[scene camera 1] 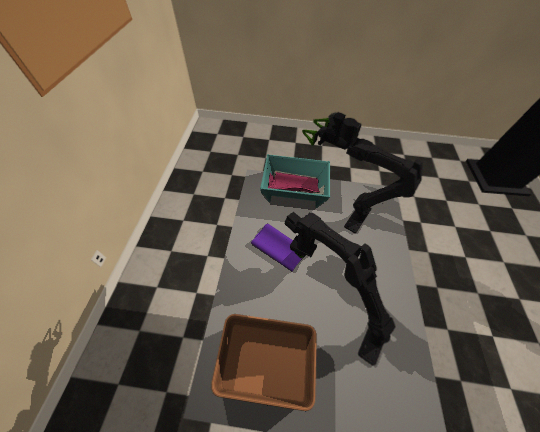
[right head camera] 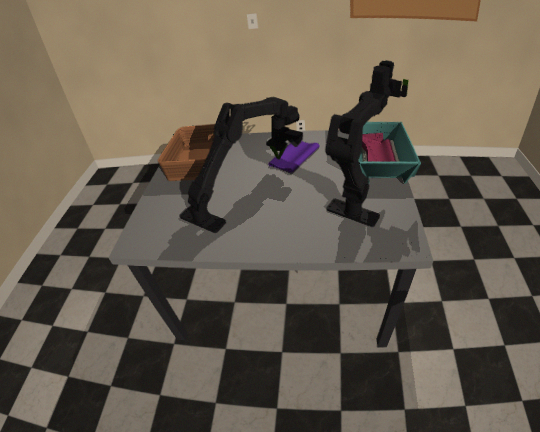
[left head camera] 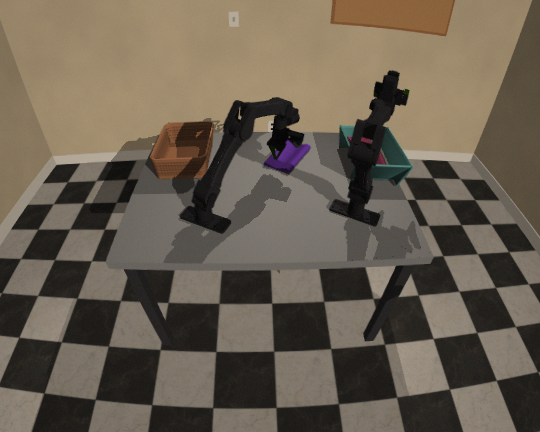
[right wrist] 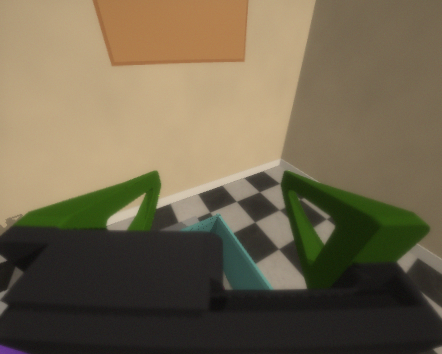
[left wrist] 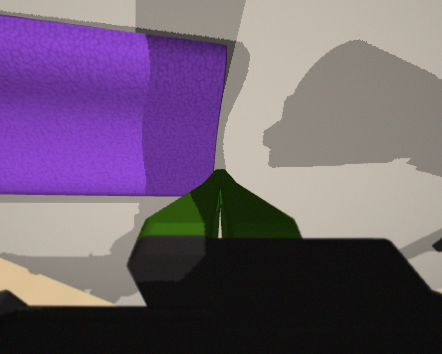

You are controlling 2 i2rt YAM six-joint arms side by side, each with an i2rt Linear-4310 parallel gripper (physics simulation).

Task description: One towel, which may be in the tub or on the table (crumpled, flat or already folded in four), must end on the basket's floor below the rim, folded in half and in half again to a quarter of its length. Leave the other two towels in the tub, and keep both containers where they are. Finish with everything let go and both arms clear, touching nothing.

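Observation:
A purple towel (left head camera: 296, 155) (right head camera: 301, 153) (scene camera 1: 272, 241) (left wrist: 75, 110) lies as a folded, slightly wavy strip on the table. My left gripper (left head camera: 276, 156) (right head camera: 278, 155) (left wrist: 220, 177) is shut and empty; its tips are at or just above the towel's near corner, and contact cannot be told. My right gripper (scene camera 1: 309, 126) (right wrist: 220, 177) is open and empty, high beyond the tub. The orange-brown basket (left head camera: 167, 169) (right head camera: 172, 169) (scene camera 1: 315, 360) is empty. The teal tub (right head camera: 385, 170) (scene camera 1: 324, 175) (right wrist: 245, 265) holds a crimson towel (right head camera: 377, 147) (scene camera 1: 295, 182) and a partly hidden whitish one (scene camera 1: 322, 190).
The grey table (left head camera: 270, 240) (right head camera: 270, 240) (scene camera 1: 380, 395) carries both arm bases. The basket stands at its back left and the tub at its back right in the head views. The right forearm partly covers the tub in the left head view. A wall stands behind the table.

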